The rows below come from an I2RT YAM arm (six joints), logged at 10 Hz.
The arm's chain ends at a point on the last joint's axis. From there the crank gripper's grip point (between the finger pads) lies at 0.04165 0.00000 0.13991 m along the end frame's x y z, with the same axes.
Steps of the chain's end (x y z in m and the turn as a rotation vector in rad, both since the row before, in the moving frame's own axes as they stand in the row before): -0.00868, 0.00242, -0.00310, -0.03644, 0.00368, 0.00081; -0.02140, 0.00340, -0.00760, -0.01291, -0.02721, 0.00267; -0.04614, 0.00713, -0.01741, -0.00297, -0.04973, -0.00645; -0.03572, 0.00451, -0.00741, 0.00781, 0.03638, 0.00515; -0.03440, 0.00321, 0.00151, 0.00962, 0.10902, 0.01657; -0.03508, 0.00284, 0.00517, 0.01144, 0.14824, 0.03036
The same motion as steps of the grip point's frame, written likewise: -0.00817, 0.00755, -0.00335, -0.03644, 0.00368, 0.00081; -0.02522, 0.00532, -0.00653, -0.01291, -0.02721, 0.00267; -0.05315, 0.00730, -0.01551, -0.00297, -0.04973, -0.00645; -0.03066, 0.00365, -0.00902, 0.00781, 0.03638, 0.00515; -0.01942, 0.00270, -0.00386, 0.00962, 0.10902, 0.01657; -0.01487, 0.00285, -0.00252, 0.01144, 0.14824, 0.03036
